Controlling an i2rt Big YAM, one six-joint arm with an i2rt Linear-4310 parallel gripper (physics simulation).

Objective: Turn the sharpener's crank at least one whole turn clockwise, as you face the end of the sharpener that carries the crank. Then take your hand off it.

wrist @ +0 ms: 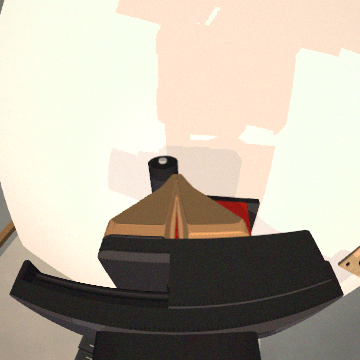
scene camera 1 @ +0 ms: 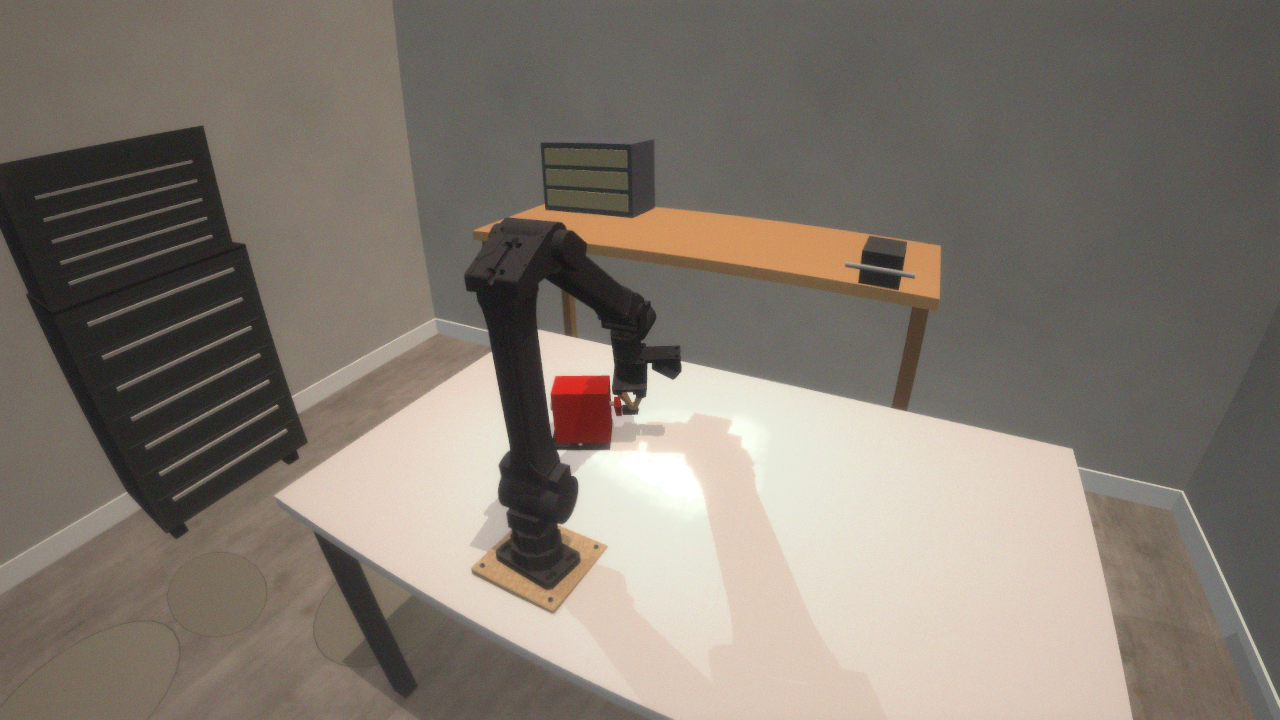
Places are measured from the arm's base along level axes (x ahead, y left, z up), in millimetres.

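Pixels of known places: gripper, fingertip midpoint: (wrist: pixel 176 181) (scene camera 1: pixel 633 408); arm's base, origin of the base link: (scene camera 1: pixel 538 559).
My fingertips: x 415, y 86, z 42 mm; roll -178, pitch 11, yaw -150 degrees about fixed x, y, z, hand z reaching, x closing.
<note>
Ahead of a thing's pixels: the offset from my fingertips to its top centre. "*": to the spot under its first point. Level surfaces: height alone.
The red sharpener {* dx -110, dy +55, dz +35 mm} (scene camera 1: pixel 580 411) (wrist: pixel 240 210) stands on its dark base at the far left part of the table, behind the arm. Its short red crank arm (scene camera 1: pixel 617 406) is on the side facing right in the scene view. The crank's black handle {* dx -3, dy +6, dz -7 mm} (scene camera 1: pixel 630 411) (wrist: pixel 163 175) sticks out from it, with a pale spot on its end. My gripper (scene camera 1: pixel 631 406) (wrist: pixel 176 181) is shut and empty, its tan fingers pointing down at the handle. In the wrist view the handle shows just left of the fingertips, partly hidden by them; whether they touch is unclear.
The white table {dz -51 mm} (scene camera 1: pixel 895 537) carries the arm's wooden base plate (scene camera 1: pixel 554 598) (wrist: pixel 352 262). An orange bench (scene camera 1: pixel 733 237) behind holds a drawer box (scene camera 1: pixel 642 179) and a black block with a grey bar (scene camera 1: pixel 883 254). A dark tool cabinet (scene camera 1: pixel 170 358) stands left.
</note>
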